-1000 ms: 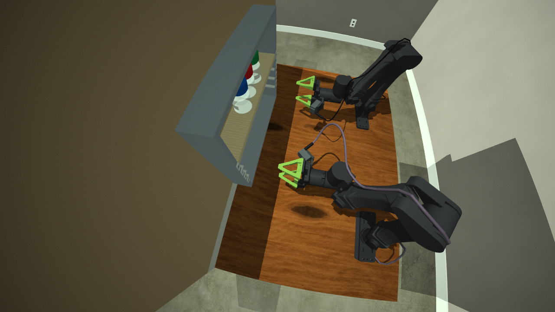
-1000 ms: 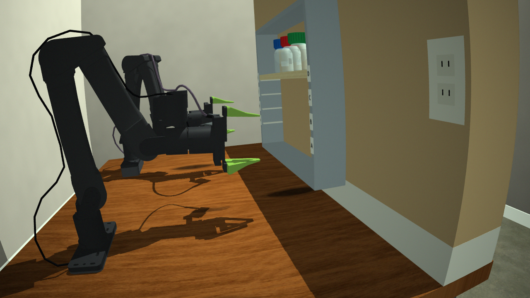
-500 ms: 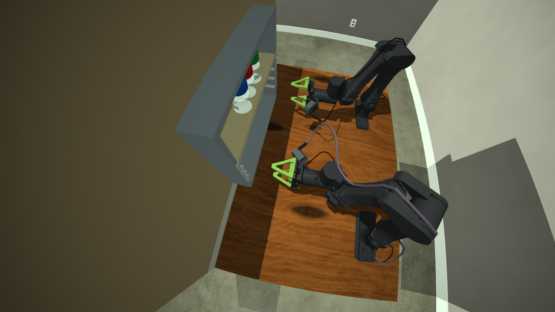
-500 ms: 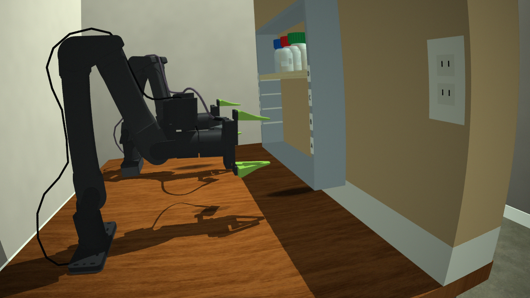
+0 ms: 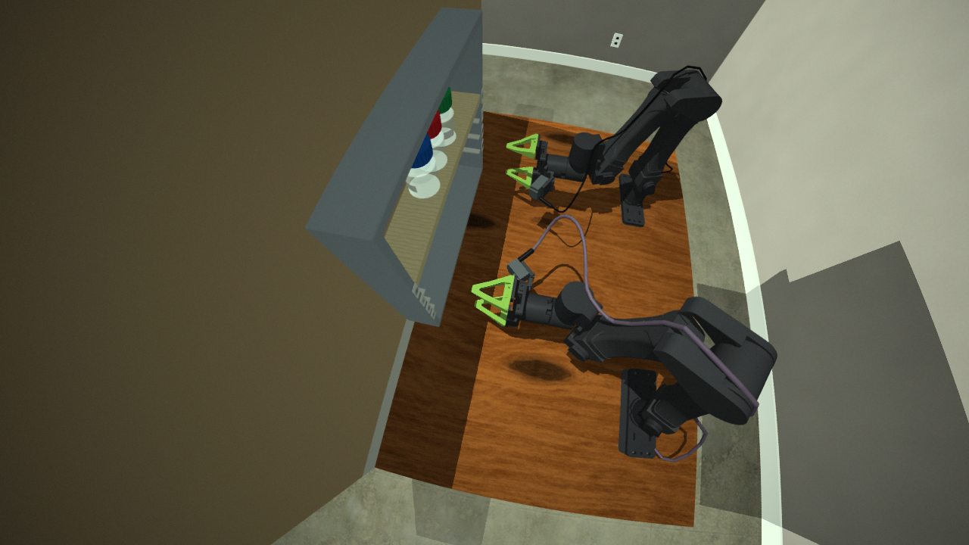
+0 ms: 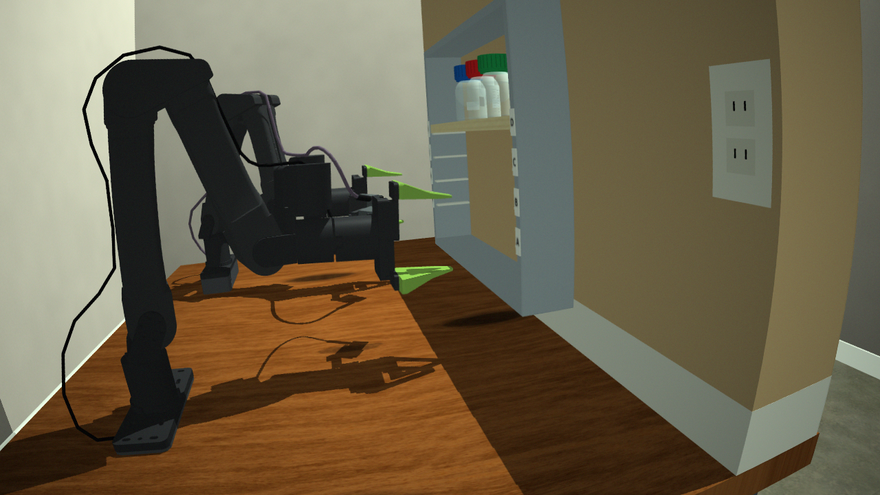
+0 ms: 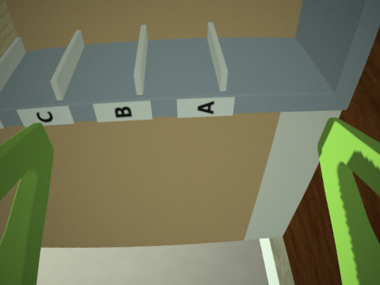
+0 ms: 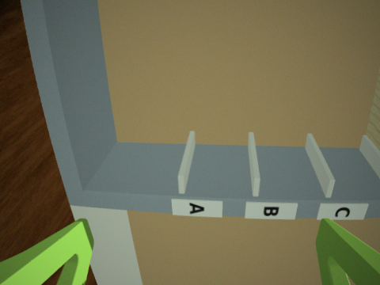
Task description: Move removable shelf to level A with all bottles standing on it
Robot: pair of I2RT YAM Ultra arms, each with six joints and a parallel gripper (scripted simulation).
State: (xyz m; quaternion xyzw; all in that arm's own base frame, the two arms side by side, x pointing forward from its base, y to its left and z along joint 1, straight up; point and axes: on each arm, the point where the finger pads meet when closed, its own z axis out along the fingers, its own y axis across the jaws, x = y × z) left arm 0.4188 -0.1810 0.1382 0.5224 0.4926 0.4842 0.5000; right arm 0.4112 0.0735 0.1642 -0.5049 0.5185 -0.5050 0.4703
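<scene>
Now: right hand 13 cm short of the green-capped bottle, 12 cm to the right of it and 20 cm below it. From my right hand the other things lie so: red-capped bottle (13 cm ahead, 18 cm to the left, 20 cm above); wooden shelf (13 cm ahead, 19 cm to the left, 14 cm above); grey wall rack (13 cm ahead, 19 cm to the left, 10 cm above).
My left hand is 19 cm below the blue-capped bottle, 14 cm to the left of it and 12 cm short of it. The rest, counted from my left hand: red-capped bottle: 20 cm to the right, 19 cm above, 12 cm ahead; then wooden shelf: 20 cm to the right, 14 cm above, 12 cm ahead; then grey wall rack: 19 cm to the right, 12 cm ahead, 10 cm above.
</scene>
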